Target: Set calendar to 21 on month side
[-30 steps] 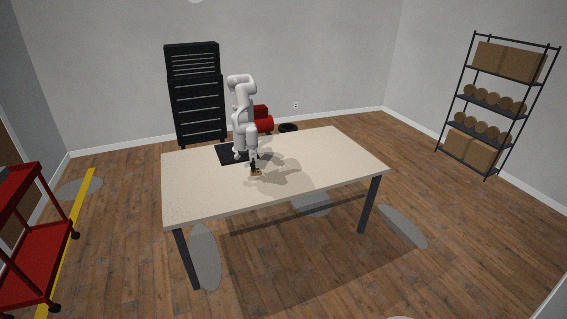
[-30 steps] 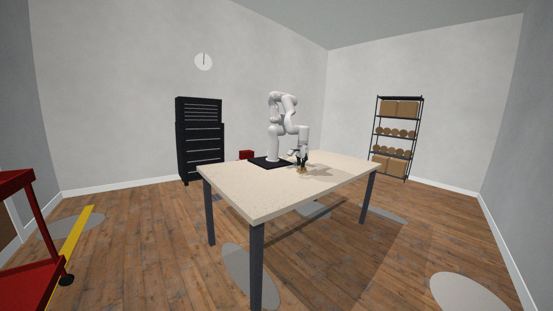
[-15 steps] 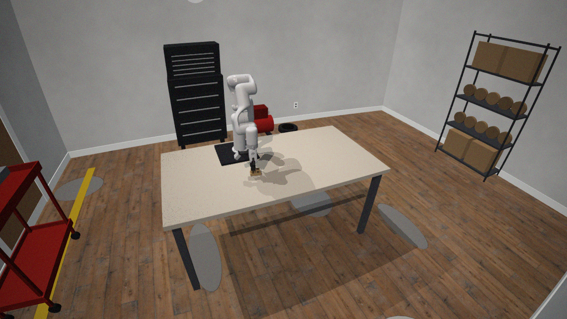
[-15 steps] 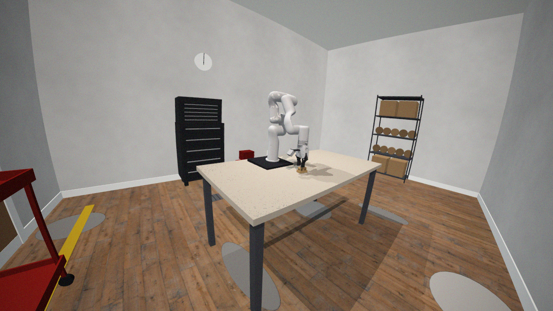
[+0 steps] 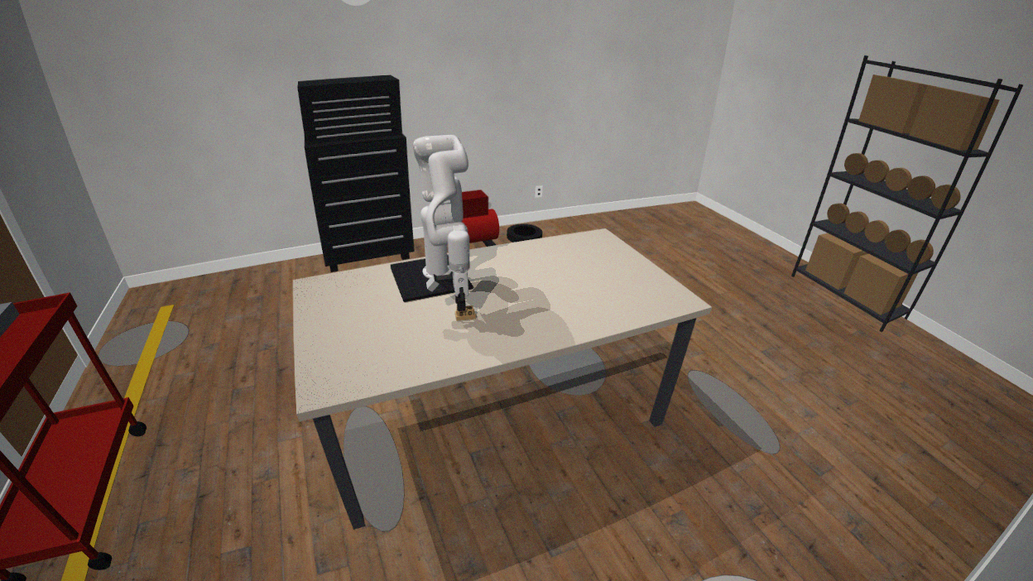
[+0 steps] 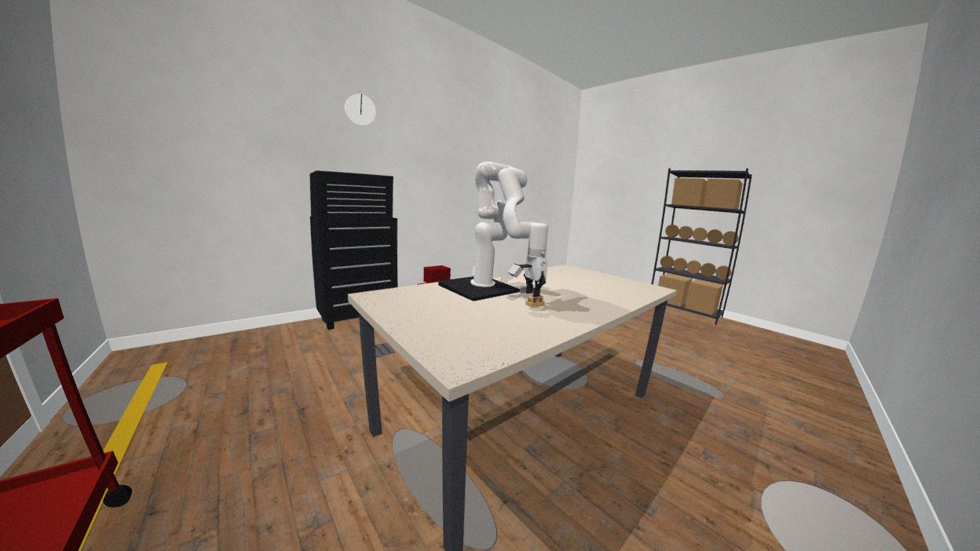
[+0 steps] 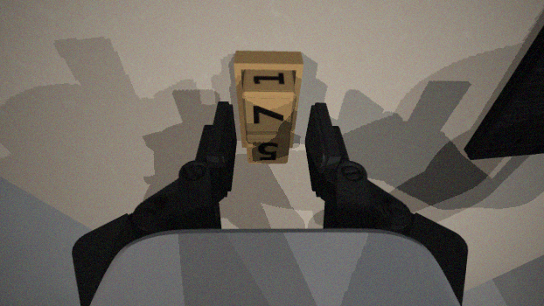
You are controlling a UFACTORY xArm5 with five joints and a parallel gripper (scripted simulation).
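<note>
Right now my hand is 40 mm above the wooden digit cube. From my hand the other things lie so: wooden tray 60 mm below, 20 mm to the left.
</note>
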